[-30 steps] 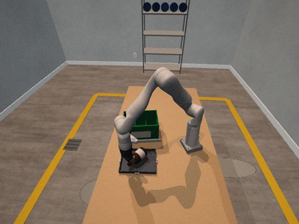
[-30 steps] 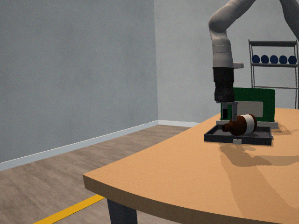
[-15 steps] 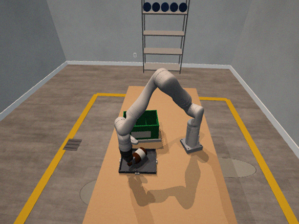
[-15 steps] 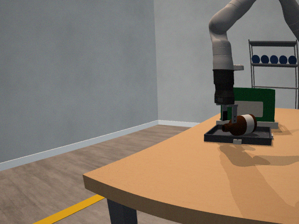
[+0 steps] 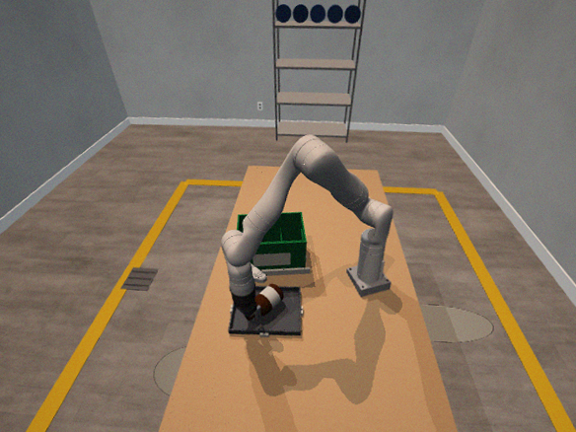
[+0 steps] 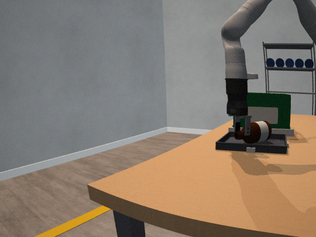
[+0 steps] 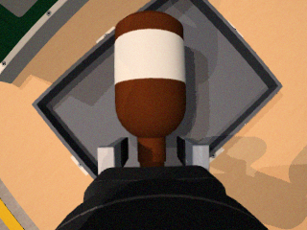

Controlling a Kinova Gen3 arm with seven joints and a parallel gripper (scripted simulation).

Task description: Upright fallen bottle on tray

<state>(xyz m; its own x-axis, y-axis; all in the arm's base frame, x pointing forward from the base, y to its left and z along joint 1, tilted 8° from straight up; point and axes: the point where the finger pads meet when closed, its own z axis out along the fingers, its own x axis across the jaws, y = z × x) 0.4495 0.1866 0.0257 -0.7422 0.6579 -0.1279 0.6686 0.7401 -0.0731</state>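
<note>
The brown bottle is 30 mm behind my hand, 40 mm to the right of it and 20 mm below it. Also, from my hand: green crate (60 mm behind, 310 mm to the right, 20 mm above); dark tray (50 mm behind, 40 mm to the right, 50 mm below).
</note>
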